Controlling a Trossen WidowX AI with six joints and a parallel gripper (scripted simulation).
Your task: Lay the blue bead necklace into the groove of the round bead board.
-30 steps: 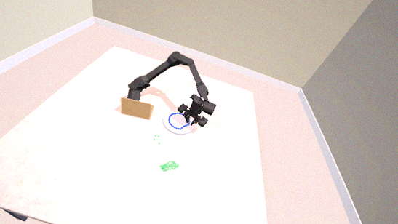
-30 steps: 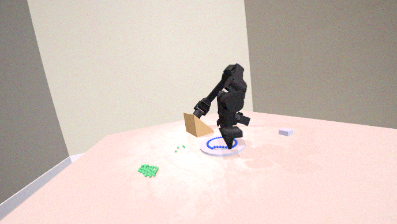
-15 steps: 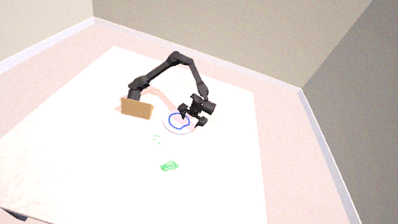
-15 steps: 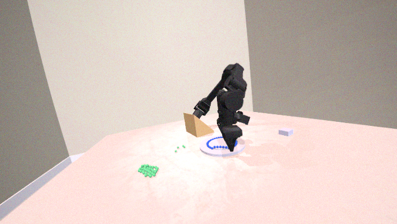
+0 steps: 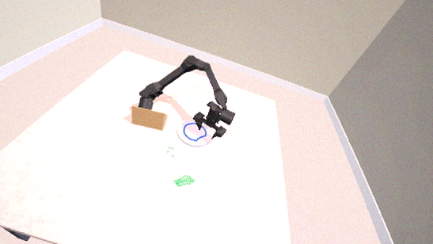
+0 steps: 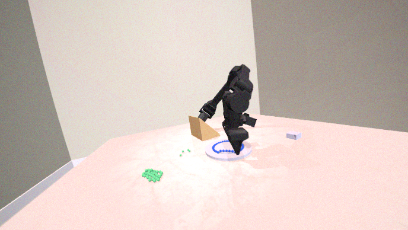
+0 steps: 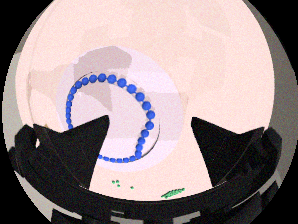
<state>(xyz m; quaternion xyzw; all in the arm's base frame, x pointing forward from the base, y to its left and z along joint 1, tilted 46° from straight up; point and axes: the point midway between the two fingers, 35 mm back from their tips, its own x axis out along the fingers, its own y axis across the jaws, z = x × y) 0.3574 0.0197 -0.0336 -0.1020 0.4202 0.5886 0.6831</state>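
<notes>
Now: the round white bead board 6 cm behind my gripper tip, 1 cm to the left of it and 1 cm below it. Round my gripper tip: small grey block 30 cm to the left, 5 cm ahead, 1 cm below.
</notes>
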